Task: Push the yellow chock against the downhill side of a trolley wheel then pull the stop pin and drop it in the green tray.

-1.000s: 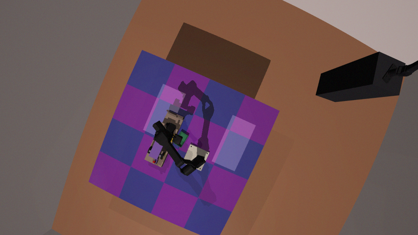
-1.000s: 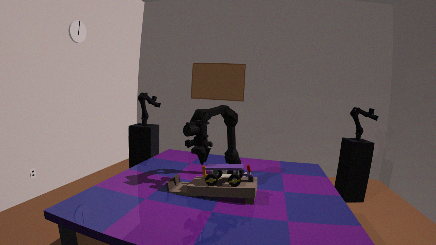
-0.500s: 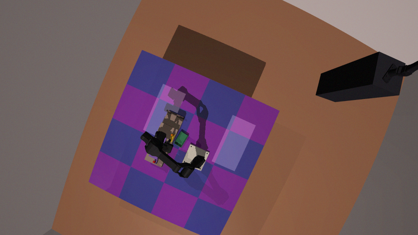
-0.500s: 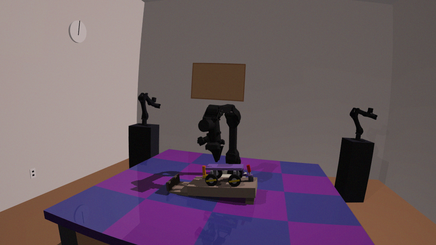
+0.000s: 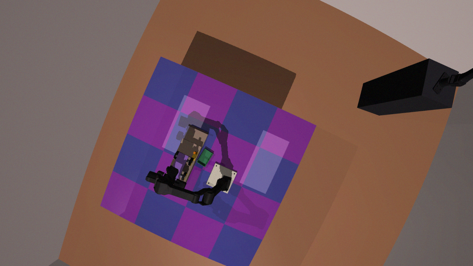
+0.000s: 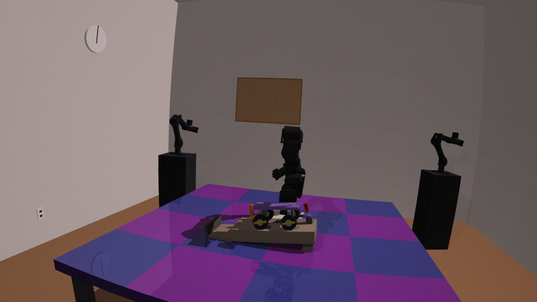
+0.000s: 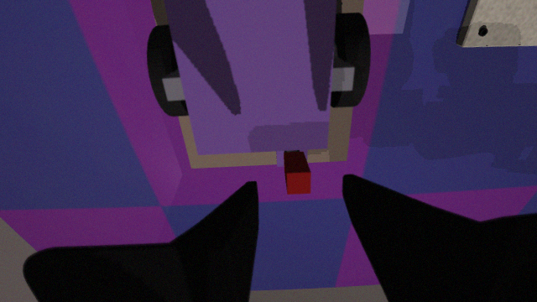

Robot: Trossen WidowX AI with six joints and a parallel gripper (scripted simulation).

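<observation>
Now: the red-headed stop pin 6 cm below my gripper tip and 4 cm to the left of it. Round my gripper tip: trolley: 8 cm to the right, 8 cm below, 1 cm ahead; tan ramp: 15 cm below, 9 cm to the right, 1 cm ahead; yellow chock: 18 cm to the right, 11 cm below, 6 cm behind.
</observation>
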